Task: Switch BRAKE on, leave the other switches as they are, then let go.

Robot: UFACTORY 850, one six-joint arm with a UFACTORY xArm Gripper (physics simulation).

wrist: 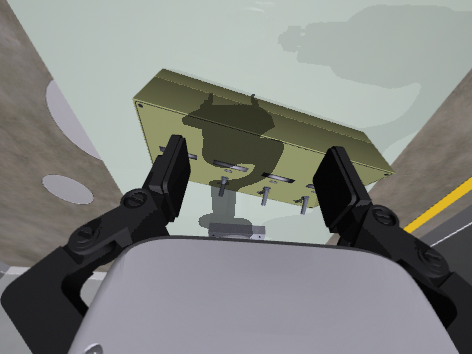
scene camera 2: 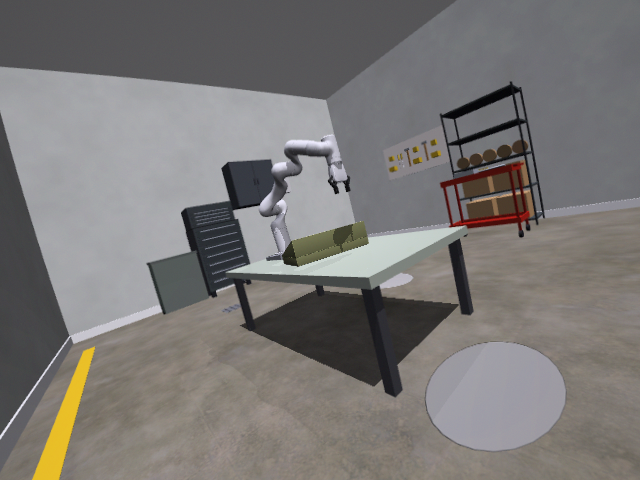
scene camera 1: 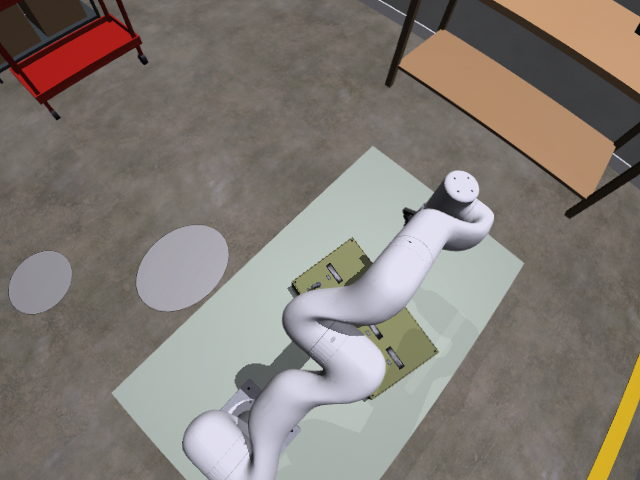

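The olive switch panel (scene camera 1: 341,255) (scene camera 2: 325,245) (wrist: 165,120) is a sloped box on the table. Its labels are too slanted to read in the wrist view. The BRAKE lever (wrist: 223,186) stands below the second label from the left; whether it is on or off cannot be told. Two more levers (wrist: 265,196) (wrist: 304,204) stand to its right. The leftmost lever (scene camera 1: 314,285) shows in scene camera 1, where the arm hides BRAKE. My gripper (scene camera 2: 342,191) (wrist: 254,158) is open and empty, high above the table and apart from the panel; in scene camera 1 its fingertips are hidden.
The pale green table (scene camera 1: 206,341) (scene camera 2: 413,253) carries the arm's base (scene camera 1: 292,434) (wrist: 235,231) and the panel. The arm reaches across above the panel. A wooden shelf unit (scene camera 1: 496,98) stands beyond the table, and a red cart (scene camera 1: 77,59) (scene camera 2: 483,222) stands farther off.
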